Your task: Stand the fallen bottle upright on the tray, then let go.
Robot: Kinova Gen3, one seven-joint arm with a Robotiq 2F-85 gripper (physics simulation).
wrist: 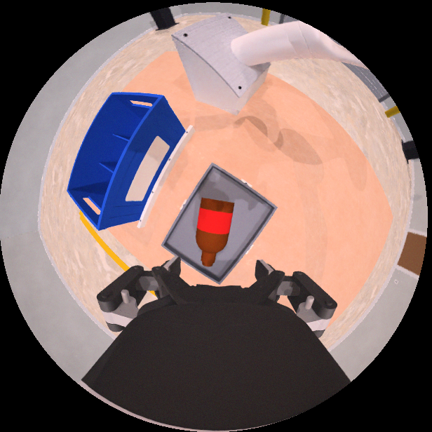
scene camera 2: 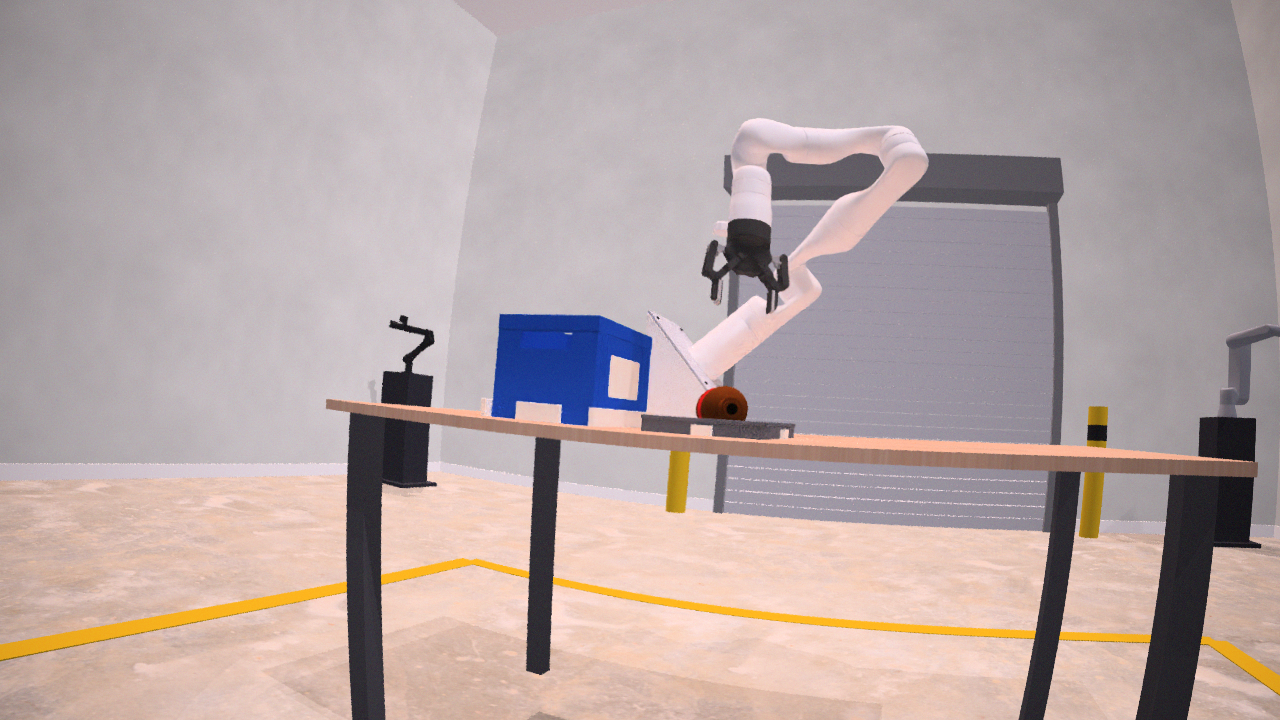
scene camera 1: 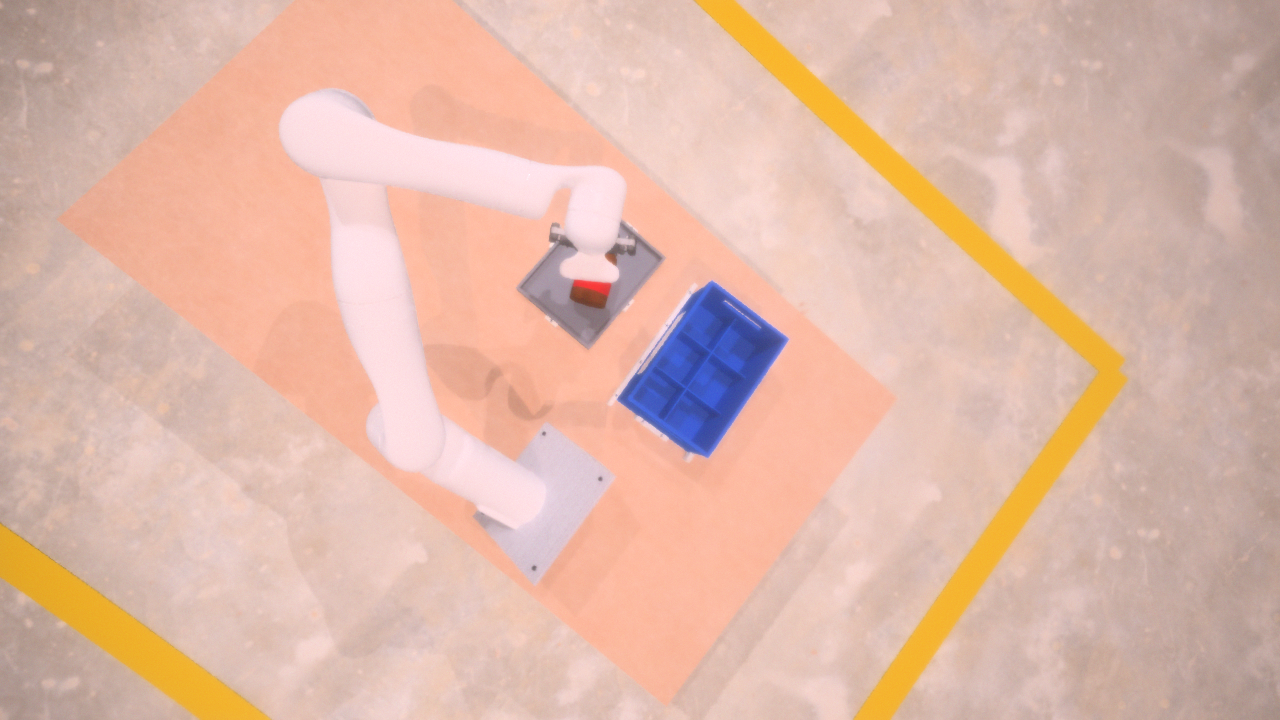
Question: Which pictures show my gripper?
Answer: The wrist view, scene camera 2 and scene camera 1: all of them.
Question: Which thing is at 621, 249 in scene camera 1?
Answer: My gripper.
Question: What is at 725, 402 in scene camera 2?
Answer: A brown bottle.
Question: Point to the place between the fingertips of my gripper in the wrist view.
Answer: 217, 266
